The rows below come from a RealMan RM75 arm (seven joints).
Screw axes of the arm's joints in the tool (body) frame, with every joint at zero. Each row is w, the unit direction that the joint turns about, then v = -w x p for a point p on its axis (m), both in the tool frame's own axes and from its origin. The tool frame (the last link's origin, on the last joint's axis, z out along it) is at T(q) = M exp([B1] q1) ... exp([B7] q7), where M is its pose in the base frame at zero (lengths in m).
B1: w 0 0 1 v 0 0 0
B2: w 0 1 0 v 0.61 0 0
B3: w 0 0 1 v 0 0 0
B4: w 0 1 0 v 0.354 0 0
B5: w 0 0 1 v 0 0 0
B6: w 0 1 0 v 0.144 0 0
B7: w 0 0 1 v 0 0 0
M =
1 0 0 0
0 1 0 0
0 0 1 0.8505
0 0 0 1
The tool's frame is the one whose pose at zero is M.
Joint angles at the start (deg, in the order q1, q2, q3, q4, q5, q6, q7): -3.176, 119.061, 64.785, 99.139, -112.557, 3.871, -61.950
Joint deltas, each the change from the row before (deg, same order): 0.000, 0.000, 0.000, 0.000, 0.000, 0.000, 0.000; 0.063, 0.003, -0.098, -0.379, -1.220, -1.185, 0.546; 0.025, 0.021, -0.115, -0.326, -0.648, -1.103, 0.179; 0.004, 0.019, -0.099, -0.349, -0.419, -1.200, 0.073; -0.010, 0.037, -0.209, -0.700, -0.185, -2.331, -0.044; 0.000, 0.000, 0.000, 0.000, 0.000, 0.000, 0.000; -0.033, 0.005, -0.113, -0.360, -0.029, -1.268, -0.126; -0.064, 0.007, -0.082, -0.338, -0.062, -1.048, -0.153; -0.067, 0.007, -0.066, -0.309, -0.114, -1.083, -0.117
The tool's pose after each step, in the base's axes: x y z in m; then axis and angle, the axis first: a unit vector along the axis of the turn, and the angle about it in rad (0 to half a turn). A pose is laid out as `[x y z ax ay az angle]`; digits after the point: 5 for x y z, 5 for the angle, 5 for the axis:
[0.11873 0.30651 0.00430 -0.93069 0.17543 0.32099 2.10427]
[0.12047 0.30778 0.00528 -0.93171 0.17299 0.31937 2.08424]
[0.12186 0.30875 0.00618 -0.93203 0.17176 0.31910 2.06694]
[0.12351 0.30974 0.00733 -0.93186 0.17172 0.31962 2.04855]
[0.12685 0.31146 0.00947 -0.93022 0.17511 0.32254 2.01557]
[0.12685 0.31146 0.00947 -0.93022 0.17511 0.32254 2.01557]
[0.12879 0.31224 0.01075 -0.92946 0.17672 0.32385 1.99718]
[0.13083 0.31280 0.01174 -0.92920 0.17789 0.32396 1.98116]
[0.13278 0.31336 0.01301 -0.92888 0.17882 0.32436 1.96417]

